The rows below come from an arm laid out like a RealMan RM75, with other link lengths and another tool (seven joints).
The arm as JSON. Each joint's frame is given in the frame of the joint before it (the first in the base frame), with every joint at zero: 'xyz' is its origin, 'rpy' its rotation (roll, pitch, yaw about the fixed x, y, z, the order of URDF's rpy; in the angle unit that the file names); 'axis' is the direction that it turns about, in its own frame. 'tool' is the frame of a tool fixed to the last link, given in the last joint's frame.
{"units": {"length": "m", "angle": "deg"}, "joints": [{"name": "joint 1", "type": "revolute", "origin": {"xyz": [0.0, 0.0, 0.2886], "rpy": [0.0, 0.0, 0.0]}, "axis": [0.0, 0.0, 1.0]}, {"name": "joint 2", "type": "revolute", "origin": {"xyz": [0.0, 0.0, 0.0], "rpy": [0.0, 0.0, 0.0]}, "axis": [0.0, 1.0, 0.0]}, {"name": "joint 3", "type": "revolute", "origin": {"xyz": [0.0, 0.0, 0.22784], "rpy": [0.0, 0.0, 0.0]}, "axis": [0.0, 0.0, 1.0]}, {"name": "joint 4", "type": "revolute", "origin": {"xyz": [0.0, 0.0, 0.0], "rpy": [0.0, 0.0, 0.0]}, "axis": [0.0, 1.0, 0.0]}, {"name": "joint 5", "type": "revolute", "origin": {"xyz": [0.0, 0.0, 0.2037], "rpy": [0.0, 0.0, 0.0]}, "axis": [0.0, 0.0, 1.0]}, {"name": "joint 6", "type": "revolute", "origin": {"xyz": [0.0, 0.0, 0.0], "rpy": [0.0, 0.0, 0.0]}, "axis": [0.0, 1.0, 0.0]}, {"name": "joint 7", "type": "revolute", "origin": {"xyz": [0.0, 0.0, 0.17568], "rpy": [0.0, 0.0, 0.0]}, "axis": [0.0, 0.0, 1.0]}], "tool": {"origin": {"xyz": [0.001, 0.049, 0.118], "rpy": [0.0, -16.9, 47.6]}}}
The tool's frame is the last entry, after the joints.
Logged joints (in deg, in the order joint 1, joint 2, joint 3, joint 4, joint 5, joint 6, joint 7), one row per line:
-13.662, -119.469, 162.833, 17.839, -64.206, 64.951, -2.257
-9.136, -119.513, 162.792, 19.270, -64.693, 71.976, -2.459
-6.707, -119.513, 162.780, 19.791, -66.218, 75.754, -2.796
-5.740, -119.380, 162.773, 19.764, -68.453, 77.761, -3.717
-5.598, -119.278, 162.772, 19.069, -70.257, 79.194, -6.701
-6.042, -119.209, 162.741, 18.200, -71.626, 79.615, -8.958
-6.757, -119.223, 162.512, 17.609, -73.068, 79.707, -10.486
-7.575, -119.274, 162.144, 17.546, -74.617, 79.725, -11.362
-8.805, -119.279, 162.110, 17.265, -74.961, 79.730, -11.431
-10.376, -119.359, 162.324, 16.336, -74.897, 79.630, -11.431
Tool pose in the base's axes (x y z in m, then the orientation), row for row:
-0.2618, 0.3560, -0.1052, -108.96, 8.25, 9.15
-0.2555, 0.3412, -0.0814, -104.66, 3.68, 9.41
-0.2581, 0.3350, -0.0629, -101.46, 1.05, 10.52
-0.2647, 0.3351, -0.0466, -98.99, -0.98, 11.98
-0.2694, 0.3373, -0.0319, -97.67, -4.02, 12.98
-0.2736, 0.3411, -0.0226, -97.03, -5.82, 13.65
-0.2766, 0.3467, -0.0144, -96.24, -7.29, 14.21
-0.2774, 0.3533, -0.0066, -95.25, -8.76, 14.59
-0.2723, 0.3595, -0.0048, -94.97, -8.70, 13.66
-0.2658, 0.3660, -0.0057, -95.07, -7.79, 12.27
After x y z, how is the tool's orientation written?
As angles about the fixed x, y, z axes (roll, pitch, yaw), in degrees.
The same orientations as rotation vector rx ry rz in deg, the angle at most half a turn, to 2 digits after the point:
-109.14, -3.10, 14.05
-104.66, -6.01, 9.99
-101.23, -8.56, 8.54
-98.48, -11.06, 7.99
-96.71, -14.02, 6.25
-95.74, -15.85, 5.29
-94.65, -17.33, 4.58
-93.37, -18.64, 3.79
-93.24, -17.82, 3.17
-93.68, -16.01, 2.86

